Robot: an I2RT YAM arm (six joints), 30 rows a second.
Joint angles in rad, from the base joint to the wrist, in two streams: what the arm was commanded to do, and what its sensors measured. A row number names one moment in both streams.
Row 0, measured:
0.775 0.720 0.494 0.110 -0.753 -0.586
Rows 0 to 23, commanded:
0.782 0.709 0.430 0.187 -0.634 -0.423
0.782 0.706 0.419 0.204 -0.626 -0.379
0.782 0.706 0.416 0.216 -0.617 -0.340
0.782 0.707 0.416 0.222 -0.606 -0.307
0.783 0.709 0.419 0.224 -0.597 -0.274
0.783 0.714 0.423 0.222 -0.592 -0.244
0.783 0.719 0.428 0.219 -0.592 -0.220
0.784 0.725 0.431 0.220 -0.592 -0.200
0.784 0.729 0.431 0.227 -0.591 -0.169
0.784 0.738 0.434 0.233 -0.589 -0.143
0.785 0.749 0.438 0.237 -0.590 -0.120
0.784 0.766 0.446 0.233 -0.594 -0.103
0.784 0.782 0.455 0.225 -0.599 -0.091
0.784 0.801 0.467 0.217 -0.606 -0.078
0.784 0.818 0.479 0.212 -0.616 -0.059
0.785 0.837 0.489 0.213 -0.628 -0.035
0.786 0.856 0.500 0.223 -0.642 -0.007
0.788 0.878 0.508 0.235 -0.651 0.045
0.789 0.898 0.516 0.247 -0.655 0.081
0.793 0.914 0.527 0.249 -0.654 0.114
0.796 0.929 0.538 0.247 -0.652 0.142
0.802 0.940 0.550 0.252 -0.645 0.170
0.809 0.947 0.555 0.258 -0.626 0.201
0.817 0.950 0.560 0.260 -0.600 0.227
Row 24, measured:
0.791 0.934 0.511 0.212 -0.630 0.061
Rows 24 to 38, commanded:
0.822 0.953 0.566 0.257 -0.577 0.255
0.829 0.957 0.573 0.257 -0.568 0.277
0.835 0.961 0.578 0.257 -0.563 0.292
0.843 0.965 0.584 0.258 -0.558 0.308
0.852 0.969 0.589 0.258 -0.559 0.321
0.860 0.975 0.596 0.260 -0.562 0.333
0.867 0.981 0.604 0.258 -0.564 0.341
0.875 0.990 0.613 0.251 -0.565 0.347
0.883 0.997 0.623 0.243 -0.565 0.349
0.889 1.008 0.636 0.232 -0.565 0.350
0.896 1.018 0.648 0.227 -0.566 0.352
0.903 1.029 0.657 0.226 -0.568 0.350
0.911 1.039 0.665 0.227 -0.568 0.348
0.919 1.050 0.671 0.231 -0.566 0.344
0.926 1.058 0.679 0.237 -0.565 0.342
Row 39, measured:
0.900 1.031 0.632 0.221 -0.581 0.323
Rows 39 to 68, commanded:
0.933 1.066 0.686 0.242 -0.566 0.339
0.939 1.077 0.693 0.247 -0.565 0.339
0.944 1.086 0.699 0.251 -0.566 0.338
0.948 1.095 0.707 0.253 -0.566 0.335
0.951 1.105 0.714 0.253 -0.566 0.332
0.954 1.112 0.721 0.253 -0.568 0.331
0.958 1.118 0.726 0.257 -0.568 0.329
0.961 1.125 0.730 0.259 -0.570 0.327
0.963 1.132 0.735 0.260 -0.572 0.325
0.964 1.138 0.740 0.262 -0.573 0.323
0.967 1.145 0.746 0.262 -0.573 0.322
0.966 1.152 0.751 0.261 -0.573 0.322
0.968 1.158 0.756 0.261 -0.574 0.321
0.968 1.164 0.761 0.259 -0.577 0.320
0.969 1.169 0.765 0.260 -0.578 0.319
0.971 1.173 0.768 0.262 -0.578 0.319
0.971 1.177 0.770 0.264 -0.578 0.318
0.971 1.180 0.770 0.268 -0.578 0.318
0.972 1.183 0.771 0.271 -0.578 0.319
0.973 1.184 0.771 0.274 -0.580 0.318
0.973 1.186 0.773 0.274 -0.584 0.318
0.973 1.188 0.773 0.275 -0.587 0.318
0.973 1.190 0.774 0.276 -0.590 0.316
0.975 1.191 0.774 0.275 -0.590 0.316
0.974 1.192 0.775 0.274 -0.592 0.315
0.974 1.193 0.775 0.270 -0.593 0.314
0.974 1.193 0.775 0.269 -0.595 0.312
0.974 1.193 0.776 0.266 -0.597 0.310
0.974 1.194 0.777 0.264 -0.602 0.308
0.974 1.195 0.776 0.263 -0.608 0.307
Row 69, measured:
0.966 1.186 0.748 0.244 -0.585 0.318
